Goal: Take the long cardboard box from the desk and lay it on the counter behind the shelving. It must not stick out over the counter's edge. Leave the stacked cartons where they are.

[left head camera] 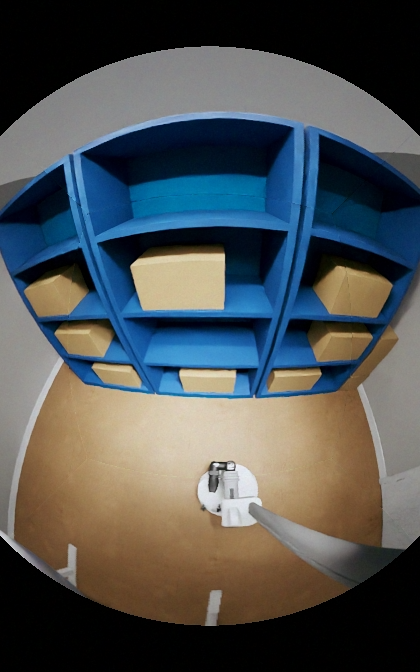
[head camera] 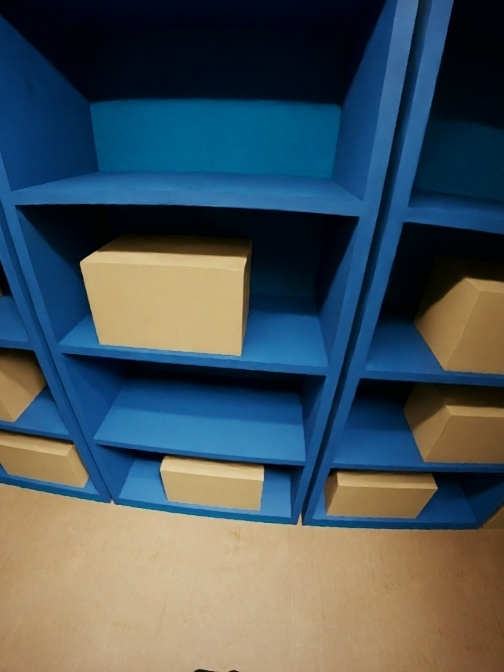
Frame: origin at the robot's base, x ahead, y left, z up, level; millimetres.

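Where they show: hand, its tool point: (left head camera: 210, 509).
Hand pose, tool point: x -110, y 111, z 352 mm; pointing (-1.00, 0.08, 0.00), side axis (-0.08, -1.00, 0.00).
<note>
Things, the pixels of their top centre, and the offset from my tool point. "*": a spot on its surface instead.
- Blue shelving, a spot on its surface: (head camera: 190, 197) (left head camera: 192, 222) * dz +1054, dx +941, dy +32 mm
- large carton, centre of its top: (head camera: 173, 247) (left head camera: 179, 251) dz +881, dx +1112, dy +123 mm
- smaller carton, centre of its top: (head camera: 216, 447) (left head camera: 207, 361) dz -33, dx +1106, dy +15 mm
The long cardboard box, the desk top and the counter do not show clearly in either view. My gripper (left head camera: 213, 483) is small and dark, folded in over my white round base in the left head camera view, far in front of the shelving; its fingers are too small to tell open from shut. Blue shelving (head camera: 190, 197) (left head camera: 192, 224) stands ahead in three units. Tan cartons (left head camera: 382, 350) stand on the floor at its right end, partly hidden by it; a corner of a carton (head camera: 494, 519) shows there in the head camera view.
A large carton (head camera: 170, 303) (left head camera: 182, 280) sits on the middle unit's shelf, a smaller carton (head camera: 214, 485) (left head camera: 208, 381) at its bottom. Several cartons sit in the side units. Grey walls flank the floor. White bars (left head camera: 72, 565) (left head camera: 213, 607) show near the lower rim of the left head camera view.
</note>
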